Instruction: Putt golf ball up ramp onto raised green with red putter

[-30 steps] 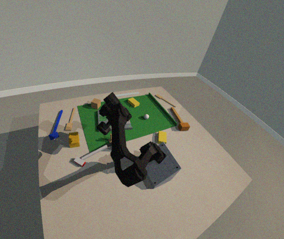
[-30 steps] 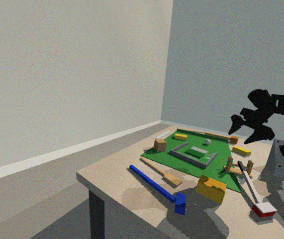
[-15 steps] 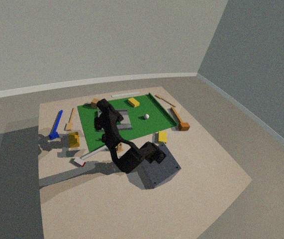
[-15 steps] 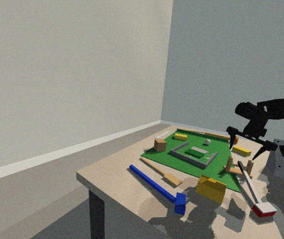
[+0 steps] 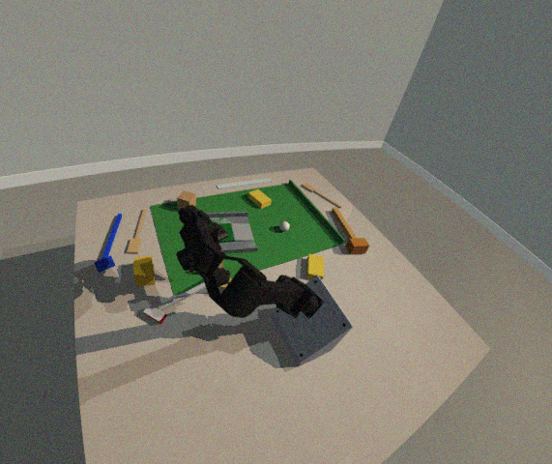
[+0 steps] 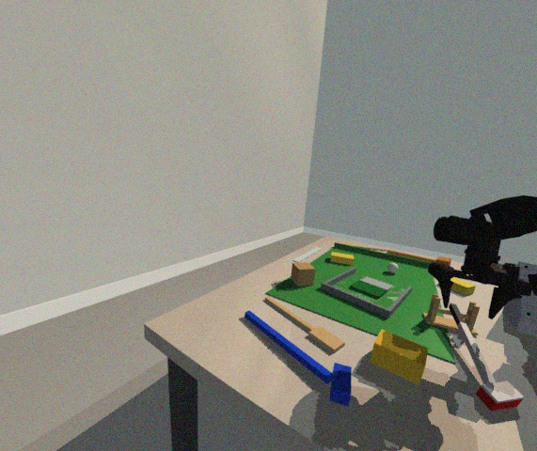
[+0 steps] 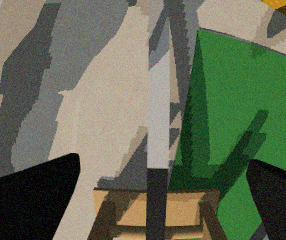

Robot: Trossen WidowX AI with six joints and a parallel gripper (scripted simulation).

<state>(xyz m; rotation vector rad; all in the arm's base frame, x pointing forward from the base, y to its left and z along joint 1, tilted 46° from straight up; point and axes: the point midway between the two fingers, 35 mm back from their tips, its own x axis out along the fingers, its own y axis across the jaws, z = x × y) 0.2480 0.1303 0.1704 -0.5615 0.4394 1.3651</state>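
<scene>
My gripper tip is 8 cm to the left of the wooden rack and 5 cm above it. From my gripper tip the other things lie so: green mat 22 cm ahead, 30 cm to the right, 8 cm below; wooden cube 44 cm ahead, 11 cm to the right, 5 cm below; blue putter 35 cm ahead, 23 cm to the left, 7 cm below.
</scene>
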